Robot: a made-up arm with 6 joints. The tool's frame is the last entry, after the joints. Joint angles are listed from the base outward.
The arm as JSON. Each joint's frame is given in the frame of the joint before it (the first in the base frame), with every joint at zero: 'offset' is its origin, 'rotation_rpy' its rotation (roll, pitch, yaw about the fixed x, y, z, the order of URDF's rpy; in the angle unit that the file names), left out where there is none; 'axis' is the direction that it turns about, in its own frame. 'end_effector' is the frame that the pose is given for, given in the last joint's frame.
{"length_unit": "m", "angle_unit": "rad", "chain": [
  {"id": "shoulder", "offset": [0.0, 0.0, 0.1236], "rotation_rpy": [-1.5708, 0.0, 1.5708], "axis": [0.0, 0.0, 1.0]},
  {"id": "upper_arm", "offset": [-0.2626, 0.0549, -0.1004], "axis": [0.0, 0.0, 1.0]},
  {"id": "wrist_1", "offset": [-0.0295, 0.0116, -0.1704], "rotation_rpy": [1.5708, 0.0, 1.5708], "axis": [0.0, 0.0, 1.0]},
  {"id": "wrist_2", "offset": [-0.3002, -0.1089, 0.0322], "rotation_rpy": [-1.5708, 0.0, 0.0], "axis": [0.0, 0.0, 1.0]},
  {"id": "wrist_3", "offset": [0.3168, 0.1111, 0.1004], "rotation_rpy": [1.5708, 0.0, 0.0], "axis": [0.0, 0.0, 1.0]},
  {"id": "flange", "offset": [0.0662, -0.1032, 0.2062], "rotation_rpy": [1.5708, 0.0, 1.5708], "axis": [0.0, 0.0, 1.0]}
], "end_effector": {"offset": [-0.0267, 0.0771, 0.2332], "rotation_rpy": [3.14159, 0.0, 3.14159]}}
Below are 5 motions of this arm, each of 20 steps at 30 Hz.
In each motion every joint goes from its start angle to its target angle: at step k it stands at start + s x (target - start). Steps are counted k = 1, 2, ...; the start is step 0. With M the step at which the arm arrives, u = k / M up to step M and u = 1 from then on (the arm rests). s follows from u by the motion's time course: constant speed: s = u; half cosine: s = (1 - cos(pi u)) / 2; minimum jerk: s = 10 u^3 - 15 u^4 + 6 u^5.
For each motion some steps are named. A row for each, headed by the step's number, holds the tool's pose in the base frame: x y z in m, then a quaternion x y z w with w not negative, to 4 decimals.
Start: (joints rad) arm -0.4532 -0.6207 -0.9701 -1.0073 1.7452 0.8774
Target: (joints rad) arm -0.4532 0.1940 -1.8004 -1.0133 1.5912 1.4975
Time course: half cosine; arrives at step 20
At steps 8, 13, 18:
8: 0.0377 0.2923 0.0964 0.3245 0.1837 0.0418 0.9269
13: 0.1529 0.3392 -0.1067 0.2077 0.0480 -0.1505 0.9654
18: 0.2306 0.3188 -0.2235 0.1474 -0.0645 -0.2437 0.9564

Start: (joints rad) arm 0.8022 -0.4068 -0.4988 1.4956 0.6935 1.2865
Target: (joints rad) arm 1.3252 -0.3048 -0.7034 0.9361 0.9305 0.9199
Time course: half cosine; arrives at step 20
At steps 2, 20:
2: 0.1610 -0.7778 0.6277 -0.5532 -0.4200 -0.6730 0.2543
20: 0.2908 -0.5410 0.6230 -0.5973 -0.3767 -0.5780 0.4089

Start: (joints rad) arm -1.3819 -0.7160 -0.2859 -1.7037 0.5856 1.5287
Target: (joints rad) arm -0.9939 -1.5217 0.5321 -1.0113 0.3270 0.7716
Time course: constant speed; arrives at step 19
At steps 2, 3, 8, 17, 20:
2: 0.1928 -0.7013 0.1987 -0.8040 -0.4741 -0.3562 0.0457
3: 0.2191 -0.7025 0.1964 -0.8011 -0.4793 -0.3542 0.0548
8: 0.3230 -0.6880 0.1960 -0.7885 -0.4995 -0.3488 0.0839
17: 0.3805 -0.6233 0.2308 -0.7784 -0.4979 -0.3738 0.0802
20: 0.3710 -0.6088 0.2401 -0.7786 -0.4882 -0.3874 0.0731

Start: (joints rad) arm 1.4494 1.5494 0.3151 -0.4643 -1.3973 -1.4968
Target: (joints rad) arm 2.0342 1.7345 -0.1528 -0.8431 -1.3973 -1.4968
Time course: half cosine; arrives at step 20
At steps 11, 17, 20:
11: 0.5840 -0.3265 0.3992 0.6484 -0.4250 -0.5457 0.3182
17: 0.5561 -0.3265 0.4156 0.5634 -0.4625 -0.5738 0.3733
20: 0.5498 -0.3271 0.4199 0.5499 -0.4698 -0.5774 0.3789

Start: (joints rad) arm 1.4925 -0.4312 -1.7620 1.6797 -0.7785 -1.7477
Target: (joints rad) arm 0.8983 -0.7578 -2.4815 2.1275 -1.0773 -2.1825
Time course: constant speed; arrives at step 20
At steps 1, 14, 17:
1: -0.0379 -0.2192 0.9034 0.9852 -0.0503 0.1319 0.0977
14: -0.2207 -0.6155 0.4495 -0.8808 0.2299 -0.3404 0.2354
17: -0.2367 -0.6429 0.2989 -0.8263 0.2878 -0.3637 0.3195

